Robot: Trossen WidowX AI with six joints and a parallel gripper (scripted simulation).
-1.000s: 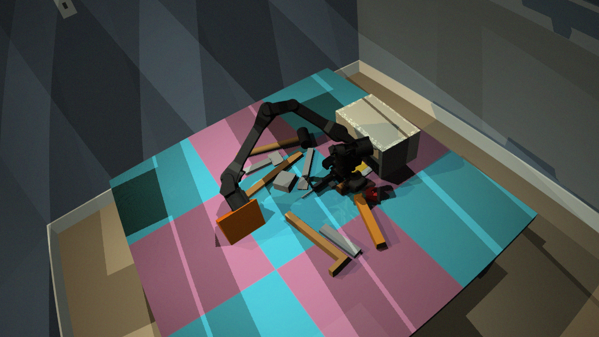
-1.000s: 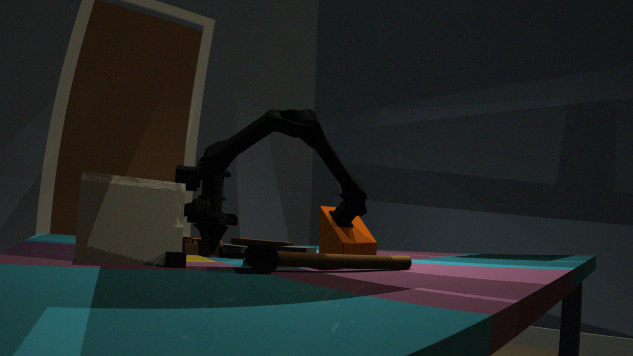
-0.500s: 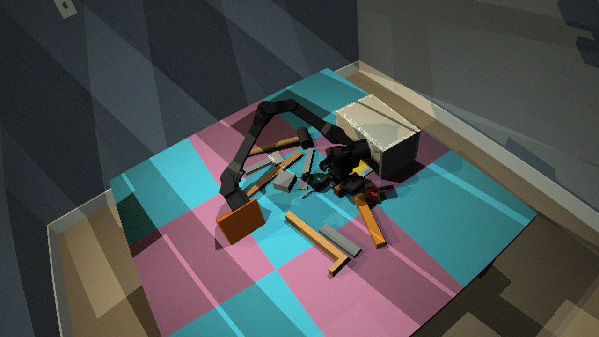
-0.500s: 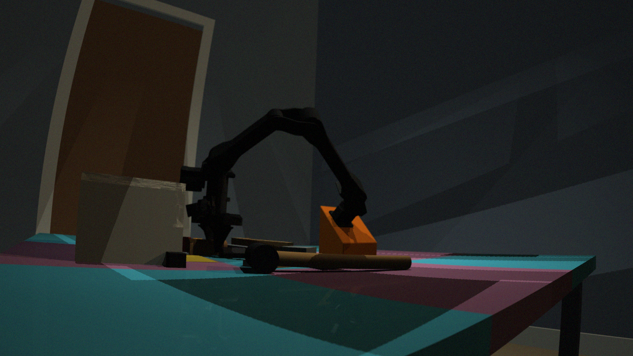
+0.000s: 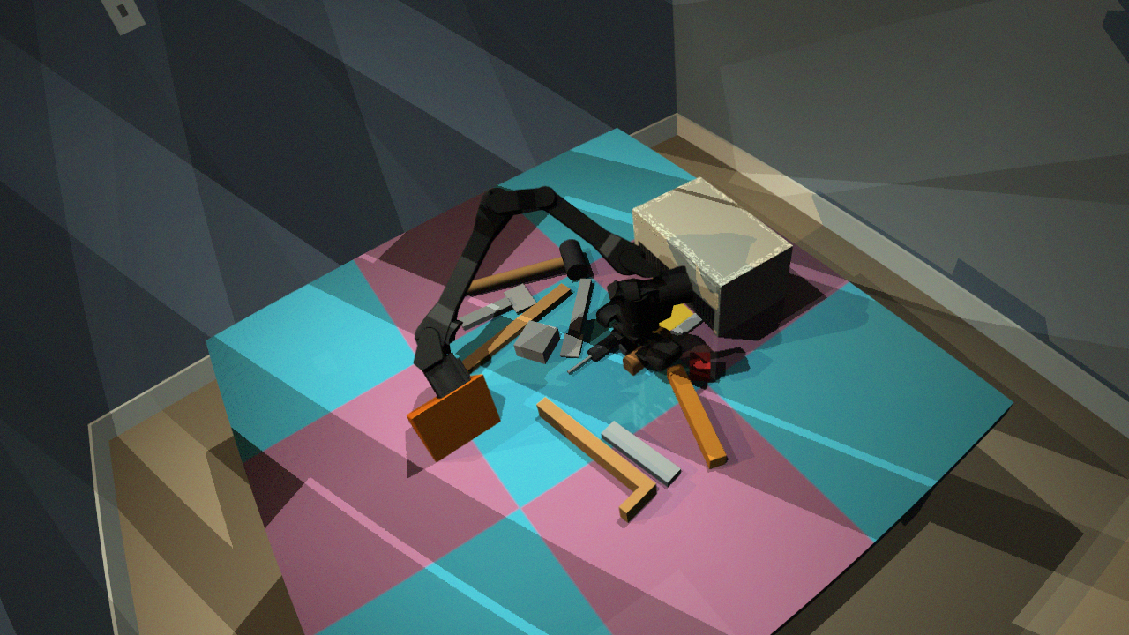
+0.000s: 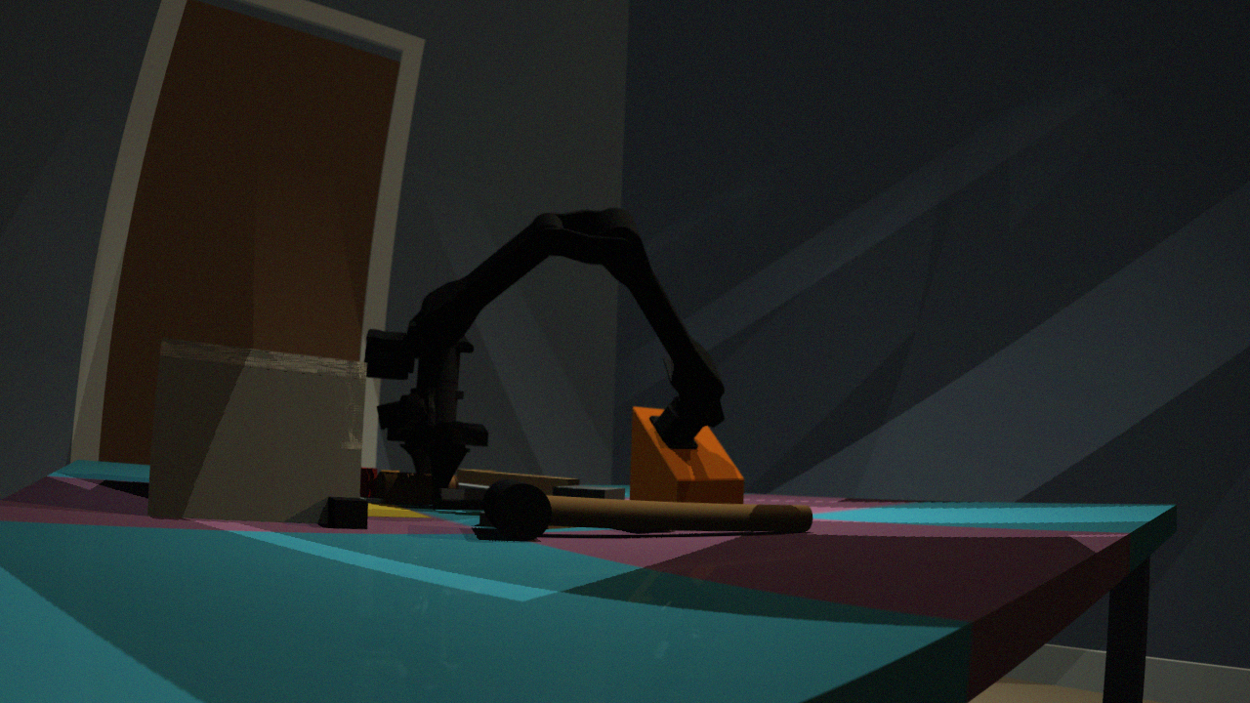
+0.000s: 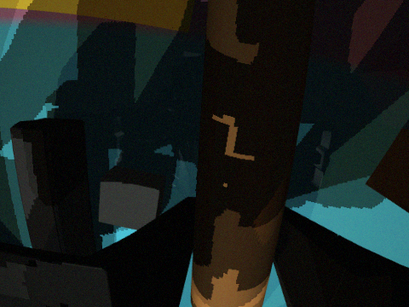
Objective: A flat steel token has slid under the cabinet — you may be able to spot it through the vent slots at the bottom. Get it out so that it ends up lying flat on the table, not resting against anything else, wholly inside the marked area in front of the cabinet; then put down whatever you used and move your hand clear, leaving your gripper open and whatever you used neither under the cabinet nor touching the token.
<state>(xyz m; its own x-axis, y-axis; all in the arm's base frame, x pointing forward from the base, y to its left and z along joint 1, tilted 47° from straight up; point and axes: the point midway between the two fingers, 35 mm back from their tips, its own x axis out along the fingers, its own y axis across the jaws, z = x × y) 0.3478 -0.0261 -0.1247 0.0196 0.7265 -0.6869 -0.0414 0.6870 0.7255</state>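
Right now my gripper tip is 4 cm to the right of the small grey cube. Round my gripper tip: orange bar 1 cm behind, 17 cm to the right, 1 cm above; screwdriver 6 cm behind, 7 cm to the left; red cube 7 cm ahead, 10 cm to the right, 1 cm above.
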